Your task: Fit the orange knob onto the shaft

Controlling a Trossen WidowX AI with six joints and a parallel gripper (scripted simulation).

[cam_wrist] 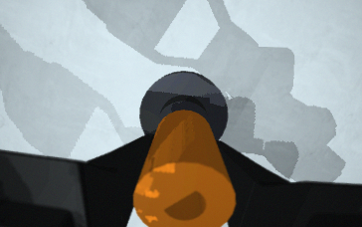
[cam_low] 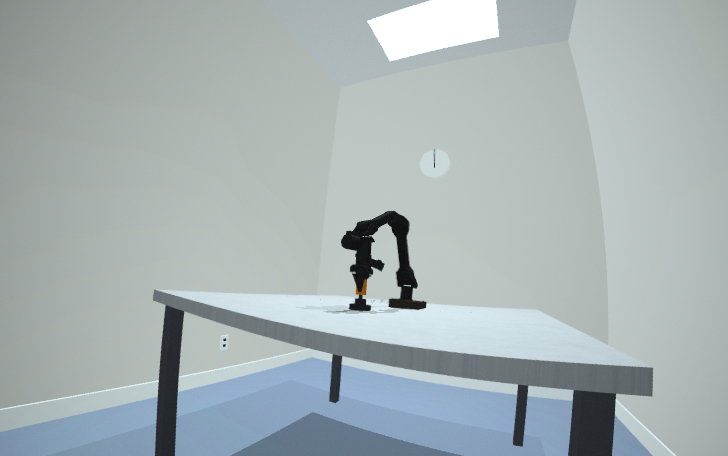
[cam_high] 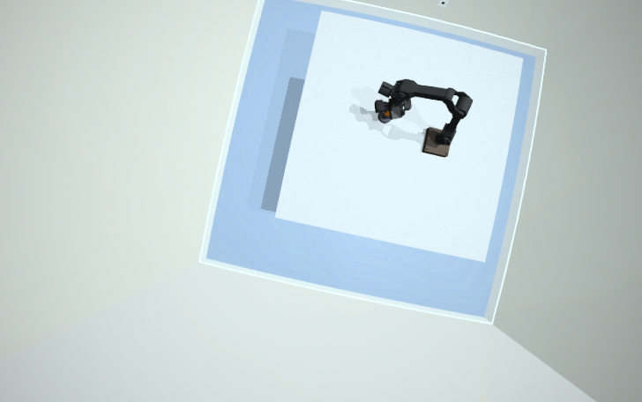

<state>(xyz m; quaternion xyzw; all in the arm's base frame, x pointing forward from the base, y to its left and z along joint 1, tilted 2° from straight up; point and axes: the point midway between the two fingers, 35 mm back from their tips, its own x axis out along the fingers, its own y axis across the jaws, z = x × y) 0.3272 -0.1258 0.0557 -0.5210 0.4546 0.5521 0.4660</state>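
Now: the orange knob 2 cm above my gripper tip. Round my gripper tip: round dark pedestal 4 cm below.
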